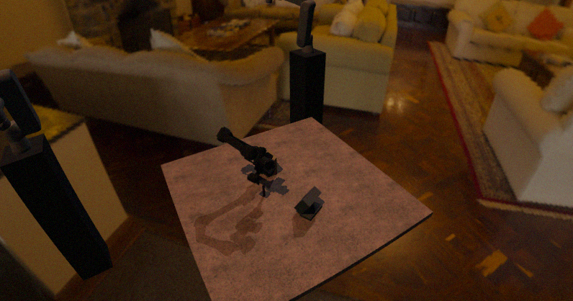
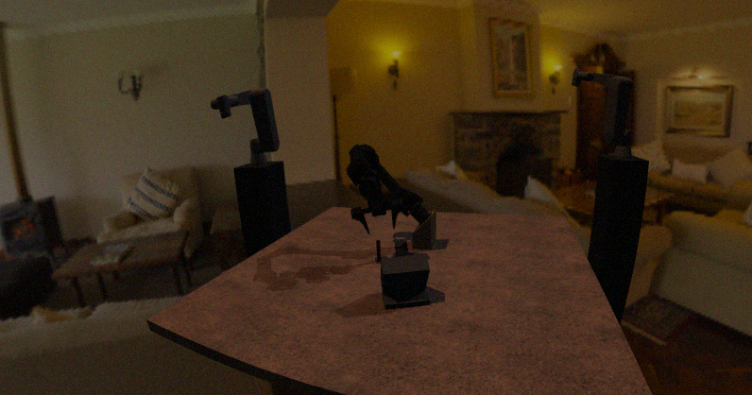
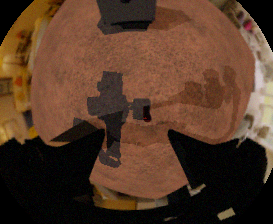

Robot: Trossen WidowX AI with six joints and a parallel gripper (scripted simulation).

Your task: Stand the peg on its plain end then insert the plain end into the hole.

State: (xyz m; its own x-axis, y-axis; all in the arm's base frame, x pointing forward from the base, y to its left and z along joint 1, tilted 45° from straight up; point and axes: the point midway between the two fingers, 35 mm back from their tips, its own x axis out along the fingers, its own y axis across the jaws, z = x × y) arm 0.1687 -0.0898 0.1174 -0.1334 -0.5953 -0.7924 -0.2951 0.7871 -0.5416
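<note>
Now: the red peg 60 mm below my gripper tip, 10 mm to the right of it and 10 mm ahead of it. Round my gripper tip: sloped panel: 260 mm ahead, 130 mm to the left, 40 mm below.
</note>
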